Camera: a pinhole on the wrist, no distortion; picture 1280 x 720 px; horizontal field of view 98.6 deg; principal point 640.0 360.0 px. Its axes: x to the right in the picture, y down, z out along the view. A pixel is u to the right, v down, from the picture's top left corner.
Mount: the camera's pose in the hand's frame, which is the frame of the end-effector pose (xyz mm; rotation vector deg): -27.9 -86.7 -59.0 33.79 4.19 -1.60
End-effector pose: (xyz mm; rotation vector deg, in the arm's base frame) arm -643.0 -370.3 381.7 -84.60 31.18 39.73
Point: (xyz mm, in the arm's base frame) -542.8 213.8 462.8
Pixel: 681.0 657.7
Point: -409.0 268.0 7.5
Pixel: outside the picture
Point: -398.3 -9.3 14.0
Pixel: outside the picture
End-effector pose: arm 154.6 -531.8 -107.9 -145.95 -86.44 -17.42
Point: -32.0 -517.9 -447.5
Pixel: 376.5 589.1
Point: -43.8 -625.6 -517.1
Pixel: 189.2 672.9
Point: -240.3 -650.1 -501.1
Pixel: 101.3 407.0
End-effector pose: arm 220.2 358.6 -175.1 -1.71 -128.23 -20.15
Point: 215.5 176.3 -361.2
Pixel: 317.5 216.2
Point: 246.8 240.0 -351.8
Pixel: 108.0 373.4
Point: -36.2 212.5 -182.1
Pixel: 1054.8 483.7
